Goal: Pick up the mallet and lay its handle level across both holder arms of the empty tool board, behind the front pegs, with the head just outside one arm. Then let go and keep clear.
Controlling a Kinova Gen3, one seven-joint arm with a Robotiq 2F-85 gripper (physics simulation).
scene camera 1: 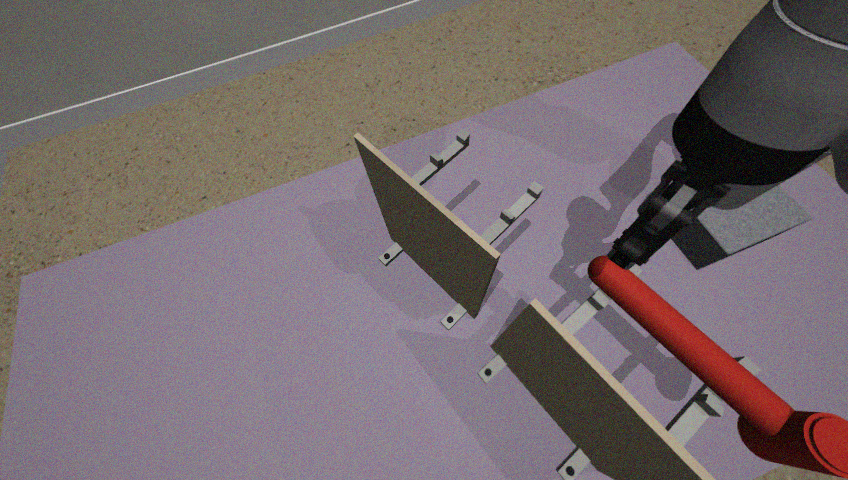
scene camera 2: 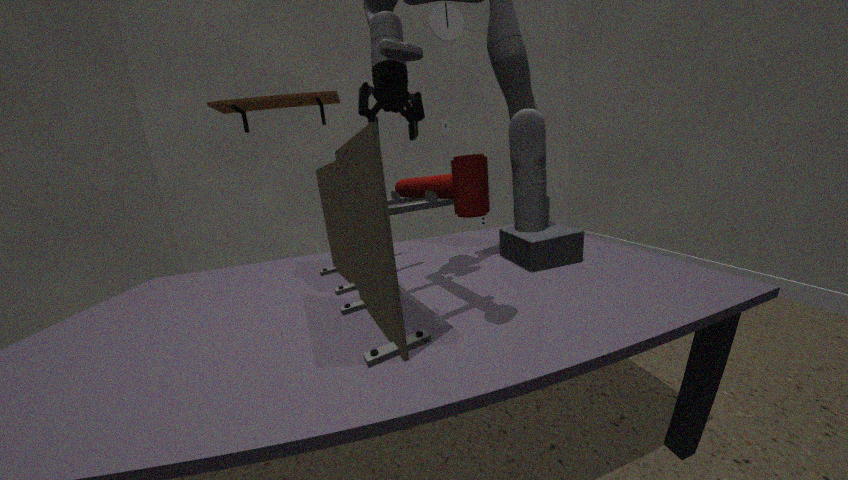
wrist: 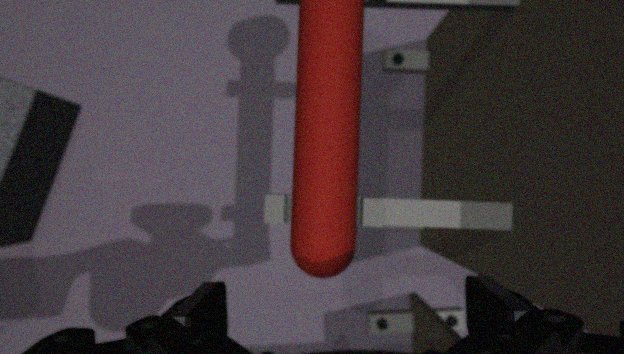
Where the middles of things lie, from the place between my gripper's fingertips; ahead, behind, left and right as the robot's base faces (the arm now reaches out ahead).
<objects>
I see the red mallet (scene camera 1: 770, 428) 3 cm behind my hand, 12 cm to the left of it and 11 cm below it.
</objects>
